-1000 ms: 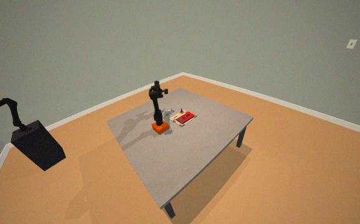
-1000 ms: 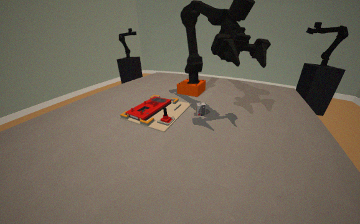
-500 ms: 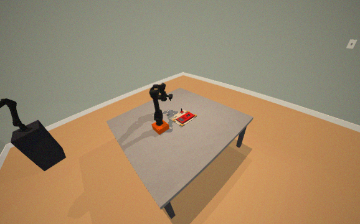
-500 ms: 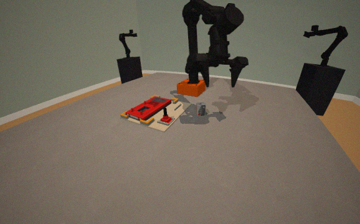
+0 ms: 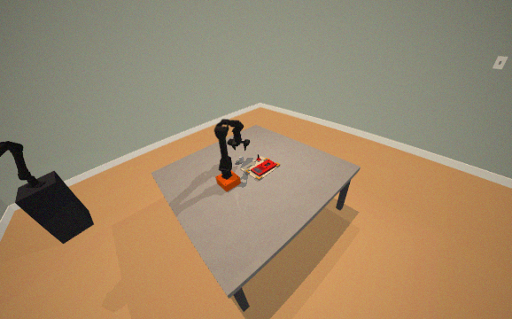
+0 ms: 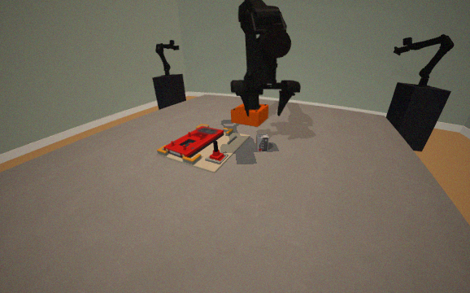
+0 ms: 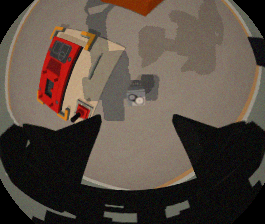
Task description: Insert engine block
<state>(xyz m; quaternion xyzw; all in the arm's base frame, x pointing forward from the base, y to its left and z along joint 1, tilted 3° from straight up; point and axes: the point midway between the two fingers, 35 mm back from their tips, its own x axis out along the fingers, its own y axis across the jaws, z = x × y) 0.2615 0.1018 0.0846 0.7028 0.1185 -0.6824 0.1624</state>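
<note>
Right now my gripper tip is 9 cm above the grey engine block and 1 cm past it. From my gripper tip the other things lie so: black upright piece (12 cm to the right, 9 cm ahead, 8 cm below).
</note>
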